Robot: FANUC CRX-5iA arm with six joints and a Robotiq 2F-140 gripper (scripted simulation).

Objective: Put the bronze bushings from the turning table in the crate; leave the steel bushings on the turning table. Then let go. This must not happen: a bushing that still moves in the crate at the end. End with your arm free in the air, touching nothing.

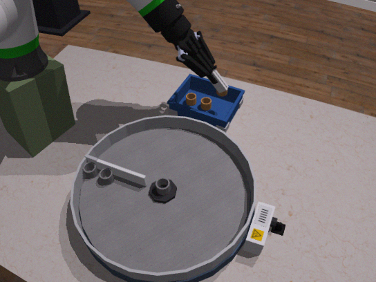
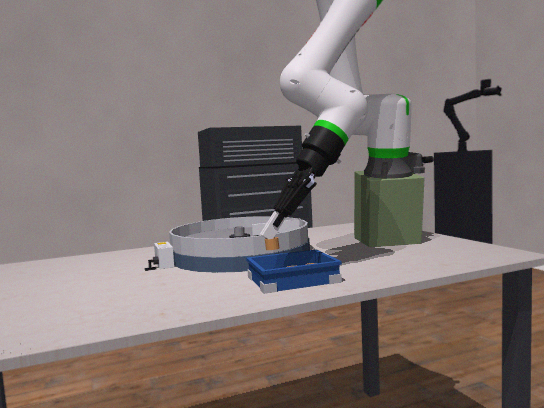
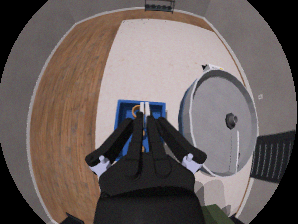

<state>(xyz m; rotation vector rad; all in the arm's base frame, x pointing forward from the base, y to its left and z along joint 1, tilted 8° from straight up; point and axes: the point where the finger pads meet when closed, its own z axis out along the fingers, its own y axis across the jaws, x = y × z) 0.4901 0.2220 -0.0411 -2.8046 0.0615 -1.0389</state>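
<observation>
Now: hand 11 cm above the blue crate, 4 cm past it and 2 cm to the right of it. Also, from my hand: grey turning table (33 cm to the right, 8 cm below, 1 cm behind).
</observation>
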